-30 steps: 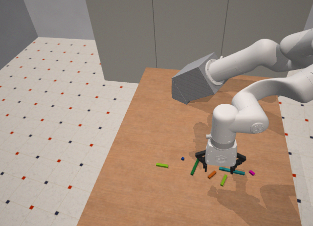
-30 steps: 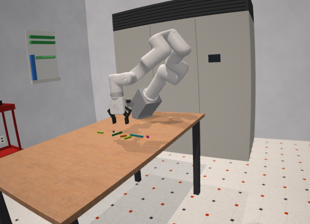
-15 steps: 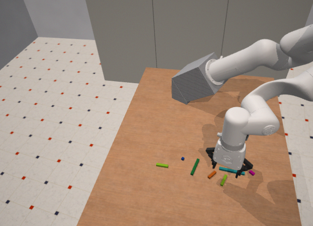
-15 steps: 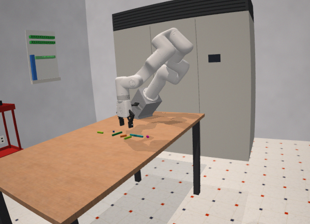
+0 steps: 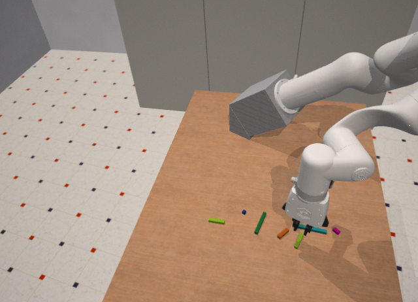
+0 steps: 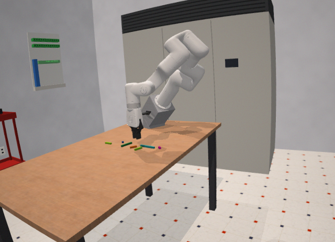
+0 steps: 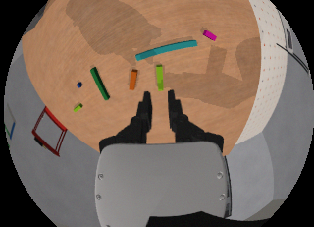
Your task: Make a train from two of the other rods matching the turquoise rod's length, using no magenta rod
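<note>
My hand is 80 mm above the orange rod, 50 mm to the left of it and 10 mm past it. Round my hand: turquoise rod 80 mm below, 50 mm behind, 20 mm to the left; green rod 120 mm to the right, 80 mm below, 20 mm behind; magenta rod 100 mm to the left, 80 mm below, 70 mm behind.
</note>
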